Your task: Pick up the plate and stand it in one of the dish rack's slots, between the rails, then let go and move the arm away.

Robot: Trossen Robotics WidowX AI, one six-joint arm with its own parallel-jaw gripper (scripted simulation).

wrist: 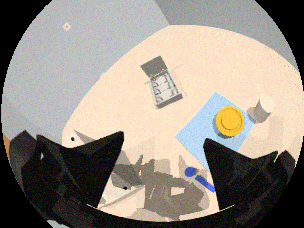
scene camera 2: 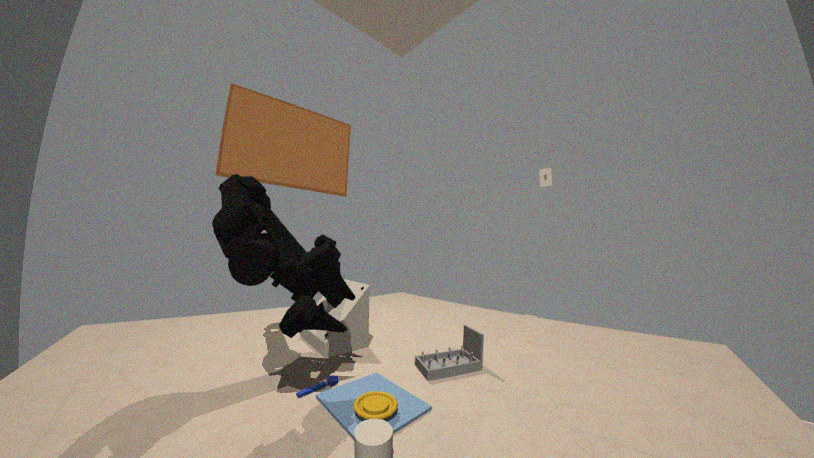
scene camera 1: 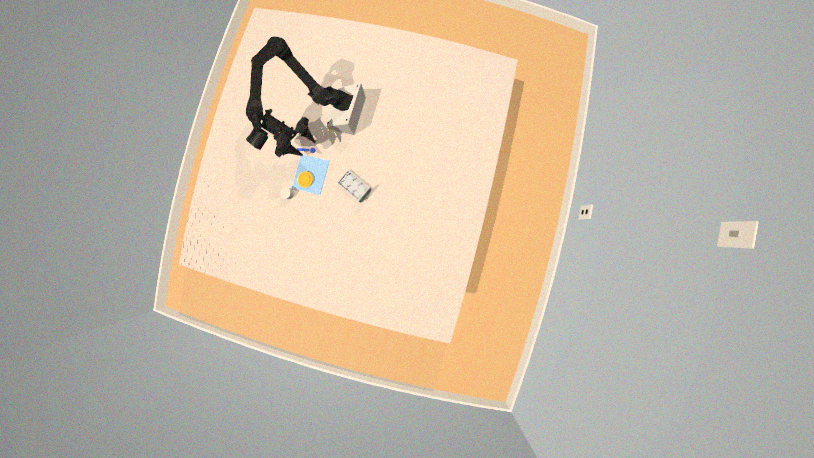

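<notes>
Gripper [scene camera 2: 350,313], [scene camera 1: 308,149], [wrist: 165,140]: open, holding nothing. Yellow plate [scene camera 2: 378,405]. Grey dish rack [scene camera 2: 468,359], [wrist: 165,91].
</notes>
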